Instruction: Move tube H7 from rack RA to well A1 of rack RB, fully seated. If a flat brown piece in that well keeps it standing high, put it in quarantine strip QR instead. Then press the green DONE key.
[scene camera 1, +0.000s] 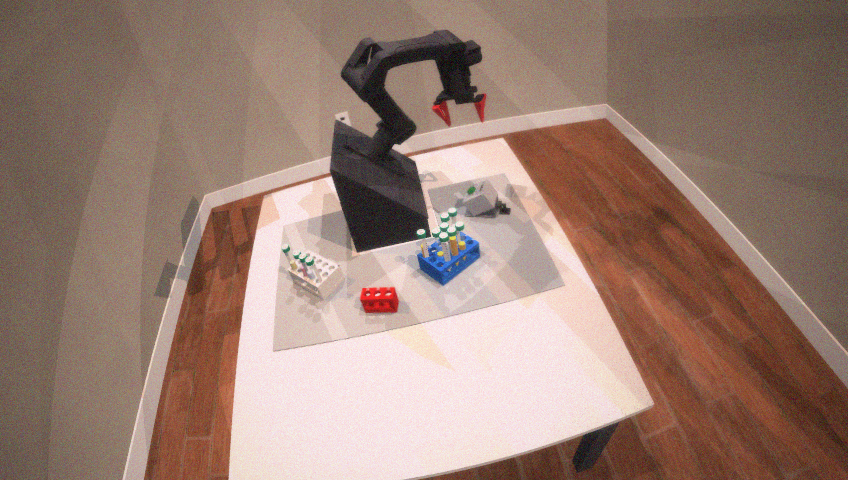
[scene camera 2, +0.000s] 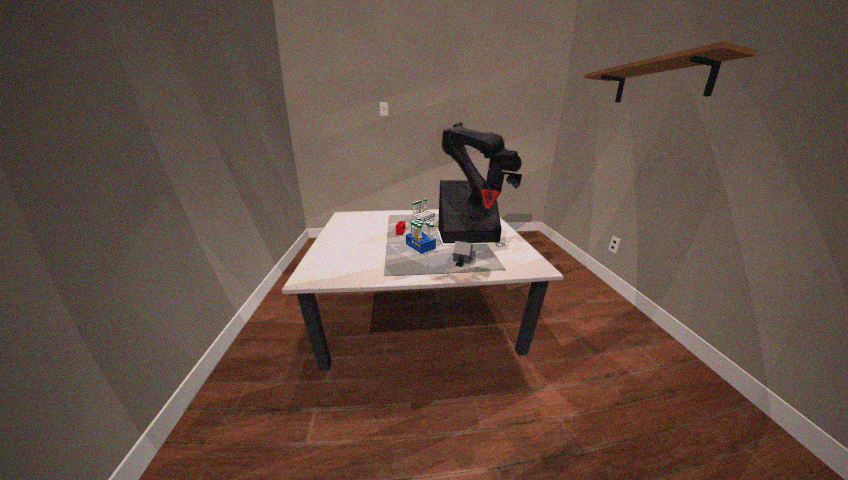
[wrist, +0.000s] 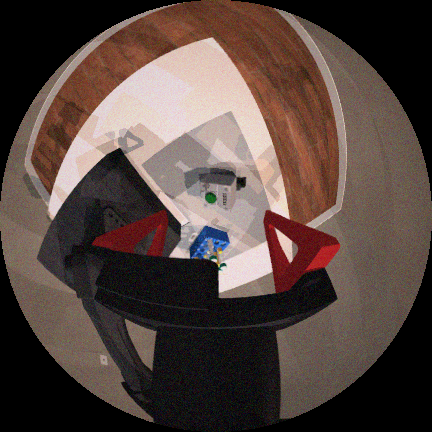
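Where they show: gripper, fingertip midpoint: (scene camera 1: 466, 123) (scene camera 2: 488, 207) (wrist: 215, 215); arm's base, link origin: (scene camera 1: 371, 156) (scene camera 2: 474, 200).
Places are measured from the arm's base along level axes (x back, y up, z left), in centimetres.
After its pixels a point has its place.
My gripper (scene camera 1: 465, 123) {x -1.7, y 5.0, z 27.3 cm} (scene camera 2: 488, 205) {x -1.7, y 5.0, z 27.3 cm} (wrist: 215, 215) {x -1.7, y 5.0, z 27.3 cm} is open and empty, high above the table's back right part. A blue rack (scene camera 1: 443, 275) {x -33.3, y -17.9, z 12.0 cm} (scene camera 2: 423, 245) {x -28.2, y -14.7, z 21.4 cm} (wrist: 215, 234) {x -25.0, y -15.4, z 19.4 cm} holds several green-capped tubes and some yellow-topped ones. A white rack (scene camera 1: 325, 286) {x -31.4, y -15.1, z -17.3 cm} (scene camera 2: 426, 216) {x -23.6, y -13.9, z -16.2 cm} holds several green-capped tubes at its left side. A red strip (scene camera 1: 379, 304) {x -38.3, y -17.9, z -4.4 cm} (scene camera 2: 400, 227) {x -38.8, y -14.1, z 0.1 cm} with three holes stands between the racks, nearer the front. Labels are too small to read, so I cannot tell RA, RB or tube H7. The green key (scene camera 1: 471, 190) {x -10.5, y -11.4, z 24.8 cm} (wrist: 210, 198) {x -9.9, y -11.4, z 24.9 cm} sits on a grey box (scene camera 1: 483, 202) {x -14.8, y -13.0, z 27.0 cm} (scene camera 2: 463, 252) {x -11.9, y -13.9, z 30.9 cm} (wrist: 227, 197) {x -11.0, y -10.3, z 28.4 cm}. Well interiors are hidden.
The black arm base (scene camera 1: 386, 208) {x -17.4, y -6.3, z 1.7 cm} (scene camera 2: 468, 223) {x -4.7, y -9.2, z 8.9 cm} (wrist: 90, 200) {x 7.2, y -5.6, z 5.6 cm} stands behind the racks, close to the blue one. A grey mat (scene camera 1: 297, 334) {x -42.7, y -18.4, z -25.9 cm} (scene camera 2: 398, 267) {x -39.5, y -18.4, z 34.0 cm} lies under the racks on the white table (scene camera 1: 416, 404) {x -67.1, y -18.7, z 0.5 cm} (scene camera 2: 339, 261) {x -65.5, y -18.7, z 27.1 cm}. A small black part (scene camera 1: 504, 208) {x -14.1, y -17.1, z 33.0 cm} (wrist: 241, 182) {x -13.4, y -17.2, z 33.3 cm} is beside the grey box.
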